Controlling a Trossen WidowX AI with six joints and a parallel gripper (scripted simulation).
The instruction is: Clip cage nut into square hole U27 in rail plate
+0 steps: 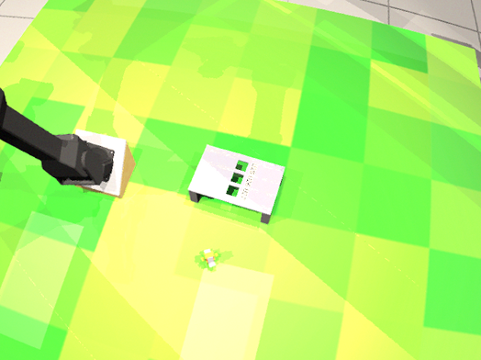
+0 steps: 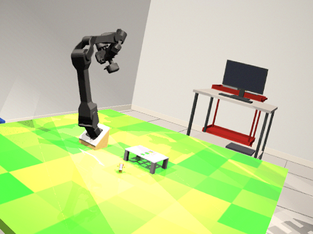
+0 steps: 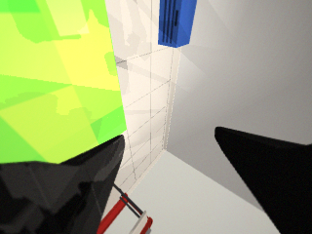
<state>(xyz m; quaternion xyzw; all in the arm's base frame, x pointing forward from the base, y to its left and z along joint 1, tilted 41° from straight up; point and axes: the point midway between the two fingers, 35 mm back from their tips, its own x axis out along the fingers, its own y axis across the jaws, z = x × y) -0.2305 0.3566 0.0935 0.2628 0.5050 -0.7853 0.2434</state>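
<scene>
Now: gripper tip 510 mm short of the cage nut, 340 mm above it and 320 mm to the left of it.
</scene>
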